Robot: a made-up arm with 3 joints. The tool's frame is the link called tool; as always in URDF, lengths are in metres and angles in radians.
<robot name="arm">
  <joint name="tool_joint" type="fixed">
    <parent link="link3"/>
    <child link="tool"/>
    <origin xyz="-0.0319 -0.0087 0.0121" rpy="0 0 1.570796"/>
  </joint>
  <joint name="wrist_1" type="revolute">
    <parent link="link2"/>
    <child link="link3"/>
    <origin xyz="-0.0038 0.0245 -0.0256"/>
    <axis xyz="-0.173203 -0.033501 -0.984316"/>
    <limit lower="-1.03" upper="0.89" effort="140" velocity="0.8"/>
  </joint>
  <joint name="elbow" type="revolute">
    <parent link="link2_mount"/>
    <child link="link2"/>
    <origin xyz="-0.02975 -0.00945 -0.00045"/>
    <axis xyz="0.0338 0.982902 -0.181"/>
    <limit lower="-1.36" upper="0.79" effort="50" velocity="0.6"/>
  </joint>
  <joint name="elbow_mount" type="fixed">
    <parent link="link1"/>
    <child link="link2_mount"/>
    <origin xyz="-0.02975 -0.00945 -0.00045"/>
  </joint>
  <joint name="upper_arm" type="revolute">
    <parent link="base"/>
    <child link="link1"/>
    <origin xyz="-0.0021 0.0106 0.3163"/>
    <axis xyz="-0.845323 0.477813 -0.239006"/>
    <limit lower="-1.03" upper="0.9" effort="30" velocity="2.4"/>
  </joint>
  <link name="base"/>
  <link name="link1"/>
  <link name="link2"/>
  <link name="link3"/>
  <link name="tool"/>
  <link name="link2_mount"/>
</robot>
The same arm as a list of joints. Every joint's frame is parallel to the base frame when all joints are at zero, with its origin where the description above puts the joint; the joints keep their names.
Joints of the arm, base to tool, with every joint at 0 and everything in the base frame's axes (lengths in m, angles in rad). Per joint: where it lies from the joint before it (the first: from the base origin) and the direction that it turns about. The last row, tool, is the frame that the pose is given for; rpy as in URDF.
upper_arm: axis -0.845323 0.477813 -0.239006 offset -0.0021 0.0106 0.3163
elbow: axis 0.0338 0.982902 -0.181 offset -0.0595 -0.0189 -0.0009
wrist_1: axis -0.173203 -0.033501 -0.984316 offset -0.0038 0.0245 -0.0256
tool: offset -0.0319 -0.0087 0.0121 rpy 0 0 1.5708
Joint limits (rad, base to tool): -1.03..0.9 -1.36..0.79 -1.03..0.89

